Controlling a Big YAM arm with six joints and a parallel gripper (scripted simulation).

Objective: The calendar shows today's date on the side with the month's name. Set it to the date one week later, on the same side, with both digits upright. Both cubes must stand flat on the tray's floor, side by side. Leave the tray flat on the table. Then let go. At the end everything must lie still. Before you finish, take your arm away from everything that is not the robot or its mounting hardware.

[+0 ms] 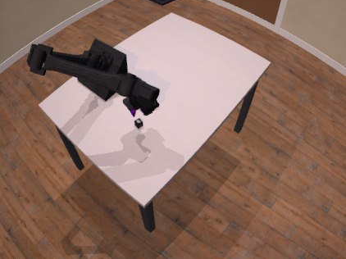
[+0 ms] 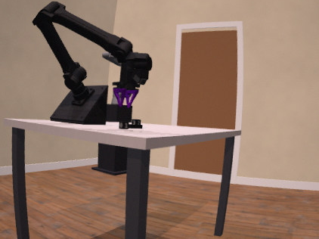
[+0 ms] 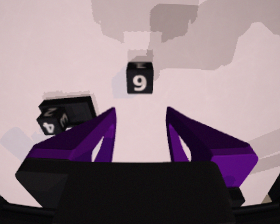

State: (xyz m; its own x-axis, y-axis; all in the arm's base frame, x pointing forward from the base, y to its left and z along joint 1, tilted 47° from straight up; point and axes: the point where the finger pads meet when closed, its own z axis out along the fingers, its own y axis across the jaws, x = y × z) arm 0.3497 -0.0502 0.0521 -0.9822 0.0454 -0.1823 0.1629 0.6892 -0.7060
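My hand is 8 cm above the black date cube. Also, from my hand: black tray: 4 cm behind, 11 cm to the left, 9 cm below.
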